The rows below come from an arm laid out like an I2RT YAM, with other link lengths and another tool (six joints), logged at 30 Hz.
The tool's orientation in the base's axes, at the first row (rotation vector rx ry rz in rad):
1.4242 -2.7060 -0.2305
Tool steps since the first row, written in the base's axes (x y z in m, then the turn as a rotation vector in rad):
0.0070 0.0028 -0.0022 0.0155 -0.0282 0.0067
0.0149 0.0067 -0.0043 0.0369 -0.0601 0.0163
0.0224 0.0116 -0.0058 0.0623 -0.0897 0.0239
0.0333 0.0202 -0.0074 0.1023 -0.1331 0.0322
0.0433 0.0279 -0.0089 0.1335 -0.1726 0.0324
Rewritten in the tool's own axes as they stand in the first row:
-0.0063 -0.0045 0.0015 0.0144 -0.0272 -0.0115
-0.0139 -0.0091 0.0029 0.0286 -0.0608 -0.0270
-0.0222 -0.0127 0.0038 0.0385 -0.0967 -0.0408
-0.0355 -0.0170 0.0047 0.0516 -0.1520 -0.0586
-0.0475 -0.0211 0.0056 0.0665 -0.1994 -0.0669

